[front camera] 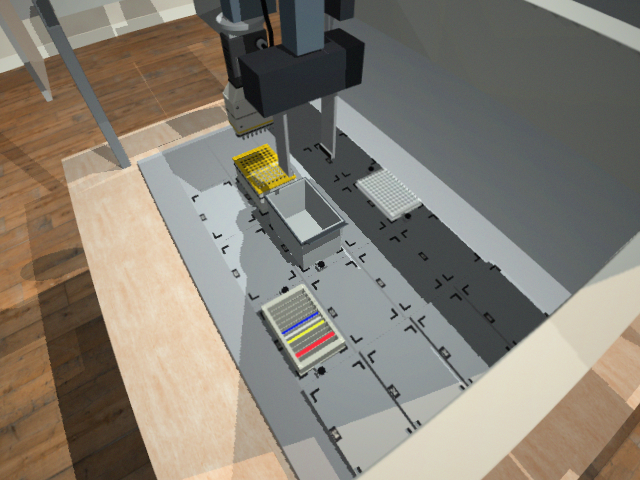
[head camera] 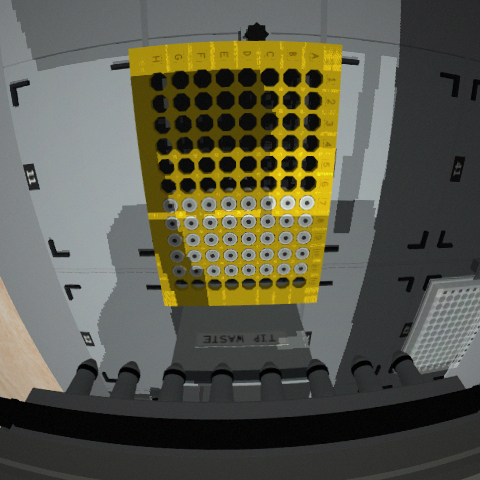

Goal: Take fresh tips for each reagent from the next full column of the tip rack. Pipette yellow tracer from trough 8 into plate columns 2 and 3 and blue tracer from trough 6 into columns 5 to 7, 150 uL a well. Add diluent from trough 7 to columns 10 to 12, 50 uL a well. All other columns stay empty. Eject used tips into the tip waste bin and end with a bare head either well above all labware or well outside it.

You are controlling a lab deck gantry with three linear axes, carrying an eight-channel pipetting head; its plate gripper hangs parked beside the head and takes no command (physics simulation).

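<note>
The pipetting head [front camera: 249, 111] hangs high, just beyond the tip rack's far end in the front view. Its nozzles [front camera: 254, 134] [head camera: 222, 374] are bare. The yellow tip rack [front camera: 277, 184] [head camera: 240, 296] has empty rows 1 to 6, white tips in rows 7 to 11 and an empty row 12. The tip waste bin [front camera: 321, 249] [head camera: 240, 321] stands beside it. The reagent rack [front camera: 320, 359] holds blue liquid [front camera: 300, 322], a pale trough, yellow liquid [front camera: 306, 331] and red liquid [front camera: 315, 344]. The white plate [front camera: 388, 193] [head camera: 445, 320] shows no visible colour. My parked gripper [front camera: 309, 164] is open and empty.
The parked gripper's two long paddles hang low beside the tip rack, near the bin's far end. The bin has tall walls and stands between the tip rack and the reagent rack. A grey upright post [front camera: 90, 95] stands at the deck's left corner.
</note>
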